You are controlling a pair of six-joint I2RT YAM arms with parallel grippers.
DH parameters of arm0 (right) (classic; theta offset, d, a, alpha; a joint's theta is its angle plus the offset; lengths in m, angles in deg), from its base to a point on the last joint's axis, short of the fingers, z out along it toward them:
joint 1: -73.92 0.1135 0.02 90
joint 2: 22.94 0 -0.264 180
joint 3: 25.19 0 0.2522 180
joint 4: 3.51 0 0.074 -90
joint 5: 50.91 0 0 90
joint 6: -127.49 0.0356 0 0
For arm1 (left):
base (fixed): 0 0 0 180
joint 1: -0.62 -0.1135 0.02 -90
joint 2: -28.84 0 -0.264 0
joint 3: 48.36 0 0.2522 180
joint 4: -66.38 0 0.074 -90
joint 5: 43.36 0 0 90
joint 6: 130.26 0.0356 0 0
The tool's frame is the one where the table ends.
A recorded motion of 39 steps. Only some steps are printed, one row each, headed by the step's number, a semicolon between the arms.
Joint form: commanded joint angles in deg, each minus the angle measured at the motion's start. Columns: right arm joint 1, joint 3, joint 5, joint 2, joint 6, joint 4; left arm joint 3, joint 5, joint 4, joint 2, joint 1, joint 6.
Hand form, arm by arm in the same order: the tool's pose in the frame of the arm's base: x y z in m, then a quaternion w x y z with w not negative. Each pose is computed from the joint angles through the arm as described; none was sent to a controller.
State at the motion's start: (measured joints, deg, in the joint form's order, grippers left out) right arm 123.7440 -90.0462 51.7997 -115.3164 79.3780 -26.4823; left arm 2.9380 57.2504 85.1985 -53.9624 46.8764 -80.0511
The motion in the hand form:
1: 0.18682 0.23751 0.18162 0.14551 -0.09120 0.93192 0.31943; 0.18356 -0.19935 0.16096 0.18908 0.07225 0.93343 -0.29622
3: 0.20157 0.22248 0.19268 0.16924 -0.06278 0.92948 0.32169; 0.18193 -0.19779 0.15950 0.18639 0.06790 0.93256 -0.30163
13: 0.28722 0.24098 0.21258 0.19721 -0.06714 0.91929 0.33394; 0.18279 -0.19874 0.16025 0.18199 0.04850 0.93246 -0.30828
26: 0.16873 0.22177 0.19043 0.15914 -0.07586 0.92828 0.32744; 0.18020 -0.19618 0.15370 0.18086 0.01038 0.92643 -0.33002
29: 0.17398 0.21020 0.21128 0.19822 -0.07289 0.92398 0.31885; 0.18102 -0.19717 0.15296 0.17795 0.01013 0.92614 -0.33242
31: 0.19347 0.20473 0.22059 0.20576 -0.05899 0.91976 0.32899; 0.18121 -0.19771 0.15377 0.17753 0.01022 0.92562 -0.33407
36: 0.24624 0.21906 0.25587 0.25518 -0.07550 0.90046 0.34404; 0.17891 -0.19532 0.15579 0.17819 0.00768 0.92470 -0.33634
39: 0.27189 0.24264 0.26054 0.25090 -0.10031 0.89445 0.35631; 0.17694 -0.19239 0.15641 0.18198 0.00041 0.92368 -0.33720
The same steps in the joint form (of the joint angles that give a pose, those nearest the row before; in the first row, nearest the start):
1: 0.41 3.85 0.83 5.16 2.00 -1.64; -0.12 -0.25 -0.10 0.39 -0.25 -1.15
3: -3.56 3.39 0.59 7.10 1.62 -2.34; -0.92 0.24 -0.83 0.76 -0.29 -1.84
13: -11.49 -15.52 5.07 -7.01 -4.90 -5.26; -0.75 0.31 -1.22 0.63 -0.29 -4.28
26: 1.42 8.25 -0.94 12.01 4.47 -1.91; -3.48 0.44 -6.08 0.81 -0.29 -9.26
29: -0.65 6.69 -3.38 15.82 1.98 -5.33; -3.33 0.86 -6.38 0.37 -0.33 -9.43
31: -4.68 3.98 -0.99 14.62 0.73 -5.69; -3.17 0.99 -6.34 0.38 -0.29 -9.52
36: -9.65 -9.34 1.17 6.72 -4.91 -6.27; -3.69 0.99 -5.98 1.56 -0.29 -9.86
39: -9.66 -17.50 3.68 -0.65 -6.88 -6.64; -4.48 0.49 -6.18 2.59 -0.36 -10.54

